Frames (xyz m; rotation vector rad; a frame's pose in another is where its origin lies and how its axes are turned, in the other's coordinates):
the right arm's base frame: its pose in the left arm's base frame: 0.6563 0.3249 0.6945 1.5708 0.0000 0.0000
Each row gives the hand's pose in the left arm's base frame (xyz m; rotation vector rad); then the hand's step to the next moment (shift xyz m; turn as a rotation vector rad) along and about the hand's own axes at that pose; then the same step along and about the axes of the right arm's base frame.
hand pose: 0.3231 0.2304 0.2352 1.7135 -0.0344 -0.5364
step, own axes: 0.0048 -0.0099 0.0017 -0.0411 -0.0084 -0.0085
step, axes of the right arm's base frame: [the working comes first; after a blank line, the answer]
step, axes of the left arm's base frame: 0.0010 -0.0009 -0.0111 -0.0357 0.0226 0.0067

0.0010 -0.0111 0.0009 -0.0357 0.0067 -0.0226
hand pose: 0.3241 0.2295 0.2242 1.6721 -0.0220 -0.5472
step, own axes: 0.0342 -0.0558 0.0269 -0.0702 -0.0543 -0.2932
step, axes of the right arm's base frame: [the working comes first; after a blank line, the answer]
step, axes of the left arm's base frame: 0.0042 -0.0255 -0.0659 0.0286 0.3049 -0.0058

0.0042 -0.0659 0.0255 0.0286 -0.0058 -0.3049
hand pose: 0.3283 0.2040 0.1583 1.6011 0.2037 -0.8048
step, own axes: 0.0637 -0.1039 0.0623 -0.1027 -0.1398 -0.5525
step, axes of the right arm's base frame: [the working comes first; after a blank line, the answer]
step, axes of the left arm's base frame: -0.0344 -0.0551 -0.1205 0.0548 0.5735 -0.0587

-0.0344 -0.1205 0.0551 0.0548 -0.0587 -0.5735
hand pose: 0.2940 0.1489 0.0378 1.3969 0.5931 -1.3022
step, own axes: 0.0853 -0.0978 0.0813 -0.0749 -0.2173 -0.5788
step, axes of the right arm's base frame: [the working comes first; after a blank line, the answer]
step, axes of the left arm's base frame: -0.0936 -0.0709 -0.0983 0.0036 0.6117 -0.1170

-0.0936 -0.0983 0.0709 0.0036 -0.1170 -0.6117
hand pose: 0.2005 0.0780 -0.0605 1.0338 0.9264 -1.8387
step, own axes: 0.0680 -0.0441 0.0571 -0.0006 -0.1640 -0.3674
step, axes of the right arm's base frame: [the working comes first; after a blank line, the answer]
step, axes of the left arm's base frame: -0.0792 -0.0519 -0.0296 -0.0366 0.3850 -0.1111

-0.0792 -0.0296 0.0519 -0.0366 -0.1111 -0.3850
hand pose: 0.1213 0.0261 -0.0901 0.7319 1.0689 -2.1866
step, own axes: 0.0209 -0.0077 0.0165 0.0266 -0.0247 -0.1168
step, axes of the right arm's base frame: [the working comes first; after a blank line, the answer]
step, axes of the left arm's base frame: -0.0231 -0.0152 -0.0019 -0.0103 0.1015 -0.0675

-0.0231 -0.0019 0.0152 -0.0103 -0.0675 -0.1015
